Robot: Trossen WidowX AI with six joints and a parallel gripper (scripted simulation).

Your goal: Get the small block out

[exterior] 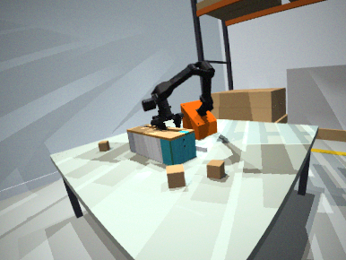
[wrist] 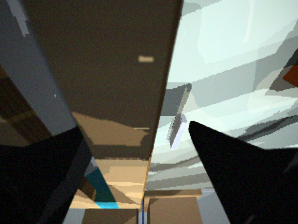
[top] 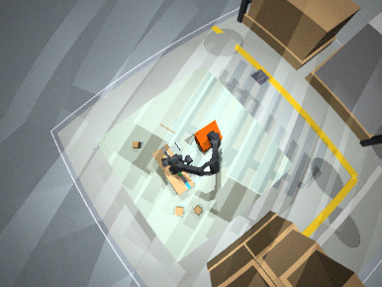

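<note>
Right now the green block is 5 cm ahead of my gripper tip and 2 cm to the left of it. From my gripper tip the other things lie so: thin stick 38 cm to the right, 10 cm behind, 8 cm below; then box 4 cm to the right, 3 cm below, 3 cm ahead.
</note>
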